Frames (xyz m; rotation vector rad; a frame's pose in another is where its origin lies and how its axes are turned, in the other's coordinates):
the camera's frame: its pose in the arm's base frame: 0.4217 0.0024 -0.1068 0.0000 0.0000 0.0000
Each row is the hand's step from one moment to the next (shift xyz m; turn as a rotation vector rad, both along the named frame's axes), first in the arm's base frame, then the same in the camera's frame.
Working: the arm's base frame: its pose in the camera's frame: -0.4217 -0.0024 0.1068 0.0000 0.0000 0.0000

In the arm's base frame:
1: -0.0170 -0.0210 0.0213 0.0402 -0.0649 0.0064
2: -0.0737 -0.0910 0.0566 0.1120 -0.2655 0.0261
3: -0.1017 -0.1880 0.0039 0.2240 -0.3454 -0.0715
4: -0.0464 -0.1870 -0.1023 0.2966 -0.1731 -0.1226
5: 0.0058 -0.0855 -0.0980 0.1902 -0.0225 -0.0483
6: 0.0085 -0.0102 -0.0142 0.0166 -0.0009 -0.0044
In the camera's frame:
1: -0.0170 -0.0210 0.0213 0.0402 -0.0649 0.0064
2: -0.0737 -0.0910 0.0566 0.1120 -0.2655 0.0261
3: -0.1017 -0.1880 0.0039 0.2240 -0.3454 -0.0715
4: -0.0464 -0.1870 -0.1023 0.2966 -0.1731 -0.1226
5: 0.0058 -0.0855 -0.0980 0.1902 -0.0225 -0.0483
6: 0.0085 -0.0102 -0.0142 0.0166 -0.0009 -0.0044

